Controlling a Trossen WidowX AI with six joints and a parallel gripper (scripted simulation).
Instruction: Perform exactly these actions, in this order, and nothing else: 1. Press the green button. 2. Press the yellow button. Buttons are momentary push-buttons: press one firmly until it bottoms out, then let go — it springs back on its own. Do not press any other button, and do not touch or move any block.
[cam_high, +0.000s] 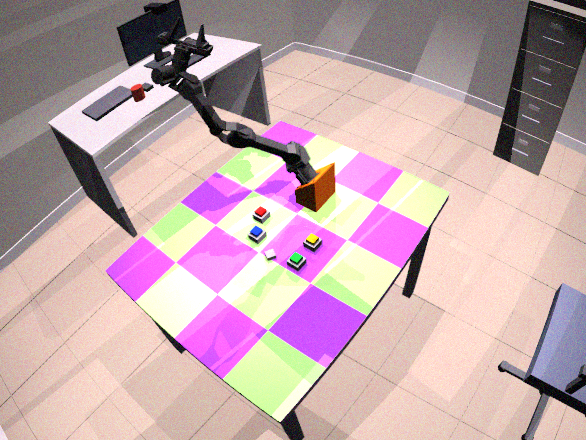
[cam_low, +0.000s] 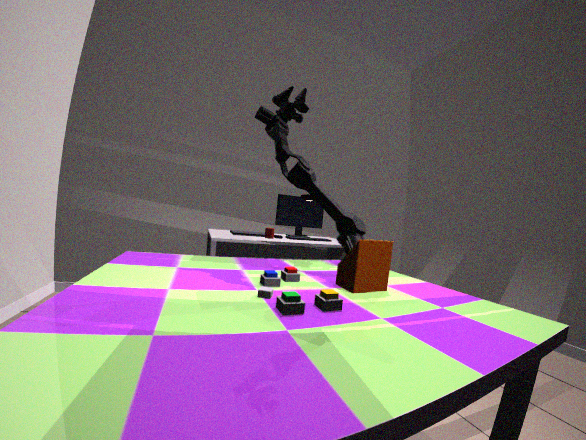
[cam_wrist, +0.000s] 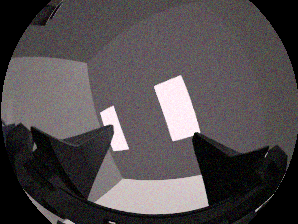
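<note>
Right now my gripper tip is 720 mm above the green button, 470 mm to the right of it and 100 mm short of it. Round my gripper tip: red button: 720 mm below, 220 mm to the left, 30 mm ahead; then small grey block: 750 mm below, 380 mm to the left, 140 mm ahead; then blue button: 720 mm below, 280 mm to the left, 110 mm ahead.
</note>
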